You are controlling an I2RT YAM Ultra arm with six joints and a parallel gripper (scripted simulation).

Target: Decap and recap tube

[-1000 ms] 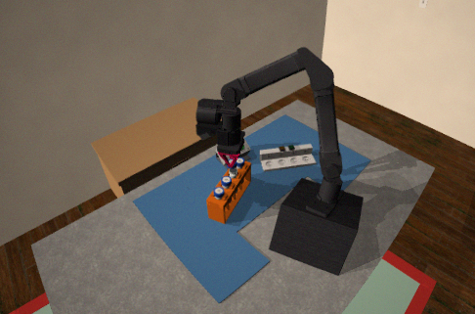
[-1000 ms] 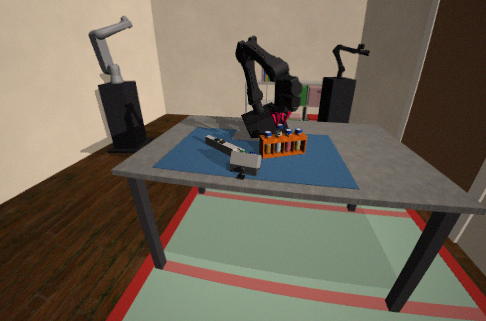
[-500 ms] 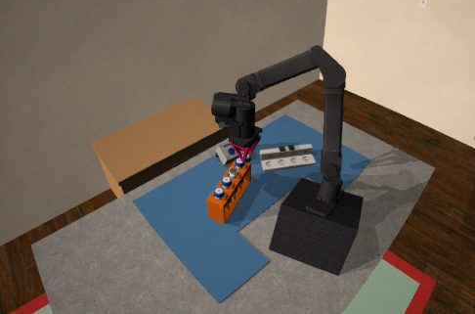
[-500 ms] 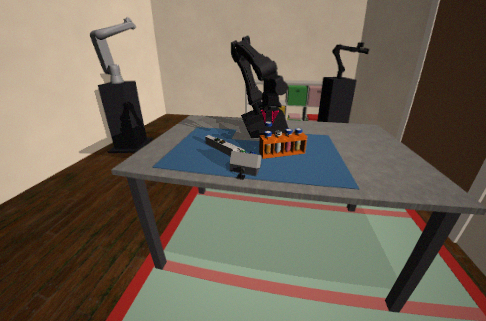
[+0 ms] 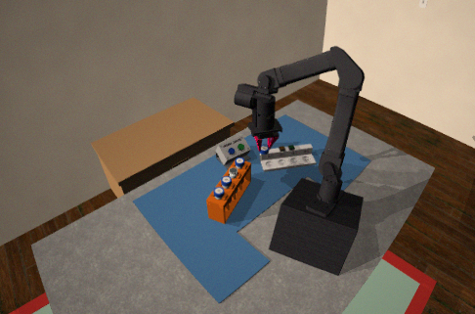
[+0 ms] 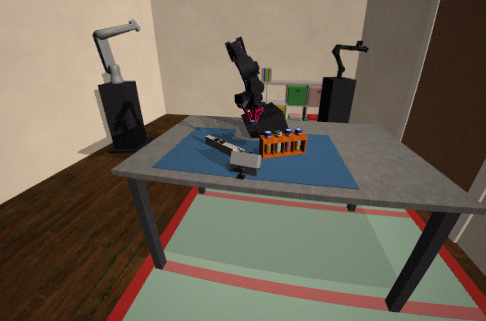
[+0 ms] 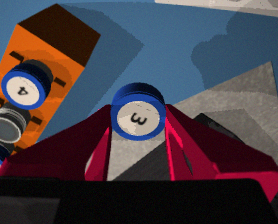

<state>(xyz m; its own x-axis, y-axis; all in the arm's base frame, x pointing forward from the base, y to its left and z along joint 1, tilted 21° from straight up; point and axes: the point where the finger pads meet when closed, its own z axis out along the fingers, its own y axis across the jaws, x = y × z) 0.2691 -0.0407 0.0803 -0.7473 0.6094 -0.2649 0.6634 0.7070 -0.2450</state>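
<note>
The green ready key is 14 cm ahead of my hand, 6 cm to the right of it and 9 cm below it. From my hand the other things lie so: grey key desk 16 cm ahead, 4 cm to the right, 11 cm below; then blue cap 1 cm below; then blue cycle key 15 cm ahead, 1 cm to the right, 9 cm below.
</note>
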